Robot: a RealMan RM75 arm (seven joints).
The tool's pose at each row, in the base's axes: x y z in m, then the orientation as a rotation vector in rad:
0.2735, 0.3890, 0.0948, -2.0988, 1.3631, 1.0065
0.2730, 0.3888, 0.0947, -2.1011, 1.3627, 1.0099
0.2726, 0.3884, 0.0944, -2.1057, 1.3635, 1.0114
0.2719, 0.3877, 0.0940, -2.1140, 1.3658, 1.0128
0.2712, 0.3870, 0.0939, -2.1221, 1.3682, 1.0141
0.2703, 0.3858, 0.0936, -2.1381, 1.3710, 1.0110
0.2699, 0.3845, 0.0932, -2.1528, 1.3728, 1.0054
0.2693, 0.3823, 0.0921, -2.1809, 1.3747, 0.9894
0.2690, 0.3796, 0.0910, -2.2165, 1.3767, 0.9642
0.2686, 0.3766, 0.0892, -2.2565, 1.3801, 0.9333
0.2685, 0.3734, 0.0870, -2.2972, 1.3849, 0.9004
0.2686, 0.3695, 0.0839, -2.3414, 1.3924, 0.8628
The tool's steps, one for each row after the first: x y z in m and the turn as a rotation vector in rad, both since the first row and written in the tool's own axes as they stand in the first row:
0.0001, 0.0005, 0.0001, -0.0036, -0.0001, 0.0004
0.0004, 0.0011, 0.0001, -0.0076, 0.0023, 0.0009
0.0010, 0.0020, 0.0001, -0.0141, 0.0076, 0.0020
0.0013, 0.0029, 0.0000, -0.0205, 0.0128, 0.0031
0.0020, 0.0042, -0.0004, -0.0295, 0.0245, 0.0025
0.0030, 0.0051, -0.0009, -0.0362, 0.0360, 0.0007
0.0050, 0.0065, -0.0015, -0.0458, 0.0596, -0.0051
0.0073, 0.0079, -0.0026, -0.0555, 0.0911, -0.0138
0.0104, 0.0095, -0.0034, -0.0654, 0.1280, -0.0230
0.0139, 0.0109, -0.0042, -0.0754, 0.1667, -0.0314
0.0186, 0.0123, -0.0049, -0.0862, 0.2101, -0.0389

